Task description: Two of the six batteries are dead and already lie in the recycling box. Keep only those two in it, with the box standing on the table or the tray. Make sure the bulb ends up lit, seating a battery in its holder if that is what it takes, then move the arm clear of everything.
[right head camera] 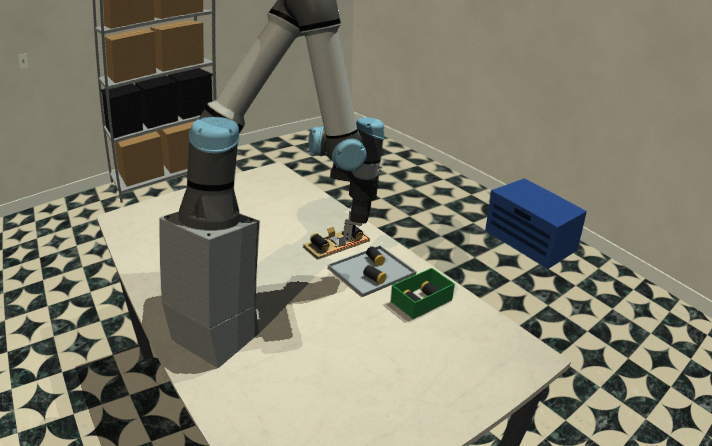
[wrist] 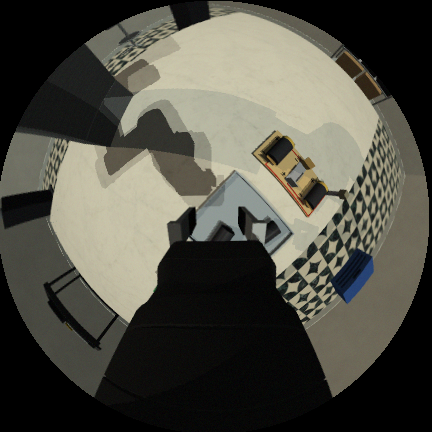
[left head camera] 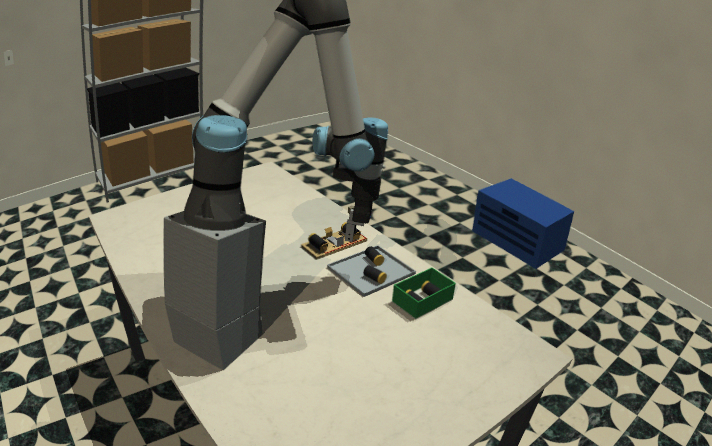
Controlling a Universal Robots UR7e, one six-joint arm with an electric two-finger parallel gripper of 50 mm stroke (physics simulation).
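My gripper is open and empty, overlapping the holder board's right end in the head views. Two batteries lie in the green box, which stands on the table. The grey tray holds a nearer battery and a farther battery. The wooden board bears a left battery and a right battery, partly hidden by my fingers in the head views. The bulb on its post looks dark.
The pale table carries the arm's grey pedestal. The tray lies between the board and the box. A blue cabinet stands on the floor beyond the table.
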